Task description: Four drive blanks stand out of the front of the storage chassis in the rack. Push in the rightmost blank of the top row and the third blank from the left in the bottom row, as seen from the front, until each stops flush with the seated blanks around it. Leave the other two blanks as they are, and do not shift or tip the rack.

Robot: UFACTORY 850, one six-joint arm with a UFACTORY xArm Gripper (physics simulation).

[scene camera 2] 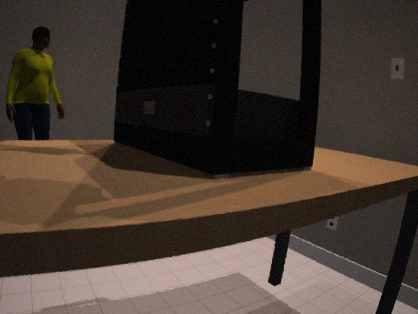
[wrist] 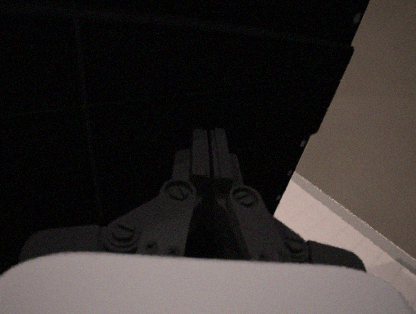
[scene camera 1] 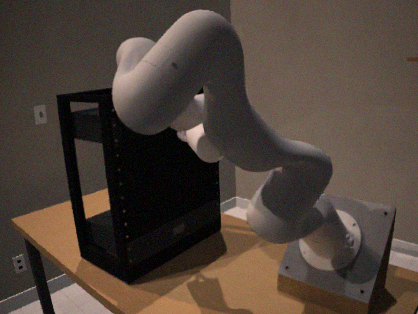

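The black rack (scene camera 1: 112, 200) (scene camera 2: 227, 100) stands upright on the table. The chassis front (wrist: 125, 135) is nearly black in the wrist view, with faint seams between blanks; I cannot tell the single blanks or how far any stands out. My gripper (wrist: 203, 149) is shut and empty, its fingertips in front of the chassis face toward the right edge of the rack. Whether the tips touch a blank is too dark to tell. In scene camera 1 the arm hides the fingertips and much of the upper rack front. In scene camera 2 the gripper does not show.
The wooden table (scene camera 1: 250, 265) (scene camera 2: 165, 200) carries the rack and the arm's tilted base plate (scene camera 1: 370, 225). A lower unit with a small light label (scene camera 1: 179, 229) (scene camera 2: 149, 107) sits low in the rack. The white arm (scene camera 1: 225, 100) reaches over to the rack front. A person (scene camera 2: 35, 77) stands beyond the table.
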